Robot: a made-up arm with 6 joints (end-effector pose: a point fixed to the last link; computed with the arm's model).
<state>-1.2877 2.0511 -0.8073 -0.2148 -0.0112 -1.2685</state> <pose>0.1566 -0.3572 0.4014 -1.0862 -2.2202 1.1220</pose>
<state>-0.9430 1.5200 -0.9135 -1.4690 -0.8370 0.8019</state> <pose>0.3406 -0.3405 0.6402 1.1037 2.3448 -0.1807</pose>
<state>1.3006 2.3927 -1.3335 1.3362 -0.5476 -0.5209</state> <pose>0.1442 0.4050 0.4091 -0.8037 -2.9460 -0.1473</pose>
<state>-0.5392 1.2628 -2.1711 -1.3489 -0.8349 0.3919</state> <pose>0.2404 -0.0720 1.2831 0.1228 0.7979 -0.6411</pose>
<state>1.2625 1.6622 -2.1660 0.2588 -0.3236 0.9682</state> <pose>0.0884 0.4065 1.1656 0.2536 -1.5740 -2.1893</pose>
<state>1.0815 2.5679 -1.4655 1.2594 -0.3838 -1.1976</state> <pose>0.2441 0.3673 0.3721 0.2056 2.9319 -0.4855</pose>
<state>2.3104 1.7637 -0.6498 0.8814 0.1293 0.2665</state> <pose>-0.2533 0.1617 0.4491 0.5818 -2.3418 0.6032</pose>
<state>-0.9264 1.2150 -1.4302 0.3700 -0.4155 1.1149</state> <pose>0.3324 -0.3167 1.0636 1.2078 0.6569 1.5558</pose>
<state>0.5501 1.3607 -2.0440 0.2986 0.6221 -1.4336</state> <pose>0.2953 0.1914 1.2110 -0.1319 1.6524 -0.2933</pose>
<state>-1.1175 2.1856 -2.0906 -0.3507 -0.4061 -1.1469</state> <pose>0.3280 -0.5487 0.8831 1.1017 1.0876 -1.8278</pose>
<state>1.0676 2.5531 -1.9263 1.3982 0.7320 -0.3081</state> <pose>0.2030 0.5258 0.5307 -0.0085 -2.0014 -0.3167</pose>
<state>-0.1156 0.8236 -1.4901 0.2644 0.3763 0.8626</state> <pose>0.2888 0.0254 1.1515 1.2233 1.7652 1.7554</pose>
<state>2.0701 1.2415 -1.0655 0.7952 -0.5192 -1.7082</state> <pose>-0.1749 0.3517 0.9145 -0.8458 1.6670 0.7190</pose>
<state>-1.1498 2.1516 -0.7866 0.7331 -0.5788 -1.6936</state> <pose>0.1590 -0.3417 0.4090 -1.6851 -1.7209 1.3588</pose>
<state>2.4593 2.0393 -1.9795 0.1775 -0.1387 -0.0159</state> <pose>-0.4639 0.3159 0.8624 1.7443 -2.0557 -1.2165</pose>
